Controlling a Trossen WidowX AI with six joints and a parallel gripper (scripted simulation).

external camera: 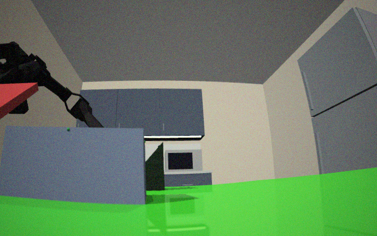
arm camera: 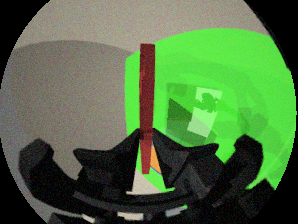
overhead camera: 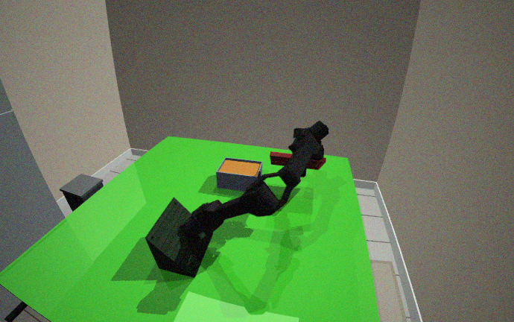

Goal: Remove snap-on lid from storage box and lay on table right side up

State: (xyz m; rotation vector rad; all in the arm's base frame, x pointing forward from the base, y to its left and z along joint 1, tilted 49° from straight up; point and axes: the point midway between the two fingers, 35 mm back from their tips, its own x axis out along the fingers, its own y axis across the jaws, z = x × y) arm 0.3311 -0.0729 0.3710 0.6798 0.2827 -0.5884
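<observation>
Right now my gripper tip is 6 cm short of the red lid, 5 cm above it and 1 cm to the right of it. Round my gripper tip: blue-grey storage box 27 cm to the left, 17 cm below, 5 cm ahead.
</observation>
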